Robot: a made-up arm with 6 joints. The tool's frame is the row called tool.
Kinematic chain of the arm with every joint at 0, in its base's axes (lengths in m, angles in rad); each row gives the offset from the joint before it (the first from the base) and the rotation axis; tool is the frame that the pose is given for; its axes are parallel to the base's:
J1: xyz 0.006 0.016 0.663 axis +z
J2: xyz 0.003 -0.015 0.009 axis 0 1 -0.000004
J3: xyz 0.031 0.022 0.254 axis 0 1 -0.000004
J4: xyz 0.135 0.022 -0.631 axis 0 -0.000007 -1
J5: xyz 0.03 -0.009 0.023 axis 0 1 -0.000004
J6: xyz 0.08 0.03 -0.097 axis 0 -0.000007 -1
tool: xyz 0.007 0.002 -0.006
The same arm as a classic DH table. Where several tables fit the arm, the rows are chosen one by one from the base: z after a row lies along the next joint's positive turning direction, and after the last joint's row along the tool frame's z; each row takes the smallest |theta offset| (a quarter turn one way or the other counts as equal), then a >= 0, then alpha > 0; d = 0 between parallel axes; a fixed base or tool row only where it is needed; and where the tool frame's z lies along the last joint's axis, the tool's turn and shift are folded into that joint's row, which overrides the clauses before.
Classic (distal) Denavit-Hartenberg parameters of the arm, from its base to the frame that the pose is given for. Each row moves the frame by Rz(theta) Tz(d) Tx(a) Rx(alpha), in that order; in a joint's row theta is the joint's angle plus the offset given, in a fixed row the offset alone. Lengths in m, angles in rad.
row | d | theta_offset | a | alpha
base (fixed) | 0 | 1.212 | 0.0171 | 0
J1 | 0.672 | -1.212 | 0.003 | -1.5708
J2 | 0 | -1.4493 | 0.2559 | 0
J3 | 0.029 | 1.4493 | 0.135 | -1.5708
J4 | 0.608 | 0 | 0.03 | 1.5708
J5 | 0.021 | 0 | 0.08 | -1.5708
J6 | 0 | -0.2783 | 0.0073 | 3.1416
tool (fixed) | -0.103 | -0.2783 | 0 | 0

